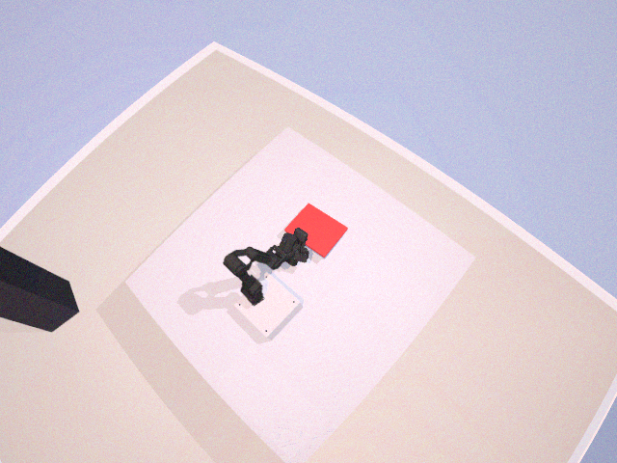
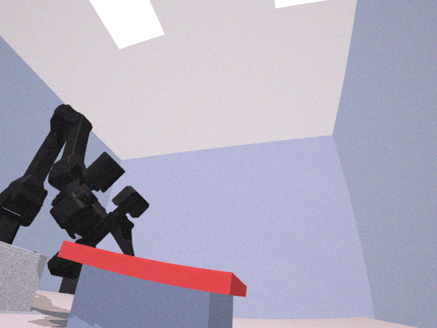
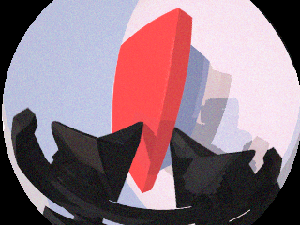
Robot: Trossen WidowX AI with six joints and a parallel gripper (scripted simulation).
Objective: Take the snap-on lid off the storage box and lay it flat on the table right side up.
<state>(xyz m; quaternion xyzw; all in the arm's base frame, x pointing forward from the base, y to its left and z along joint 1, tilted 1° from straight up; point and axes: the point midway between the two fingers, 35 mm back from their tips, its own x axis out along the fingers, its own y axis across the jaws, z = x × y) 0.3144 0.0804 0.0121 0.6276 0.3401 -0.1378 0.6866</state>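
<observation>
Now: the red lid 70 mm ahead of my gripper tip and 20 mm to the left of it. Round my gripper tip: storage box 70 mm ahead, 20 mm to the left, 50 mm below.
</observation>
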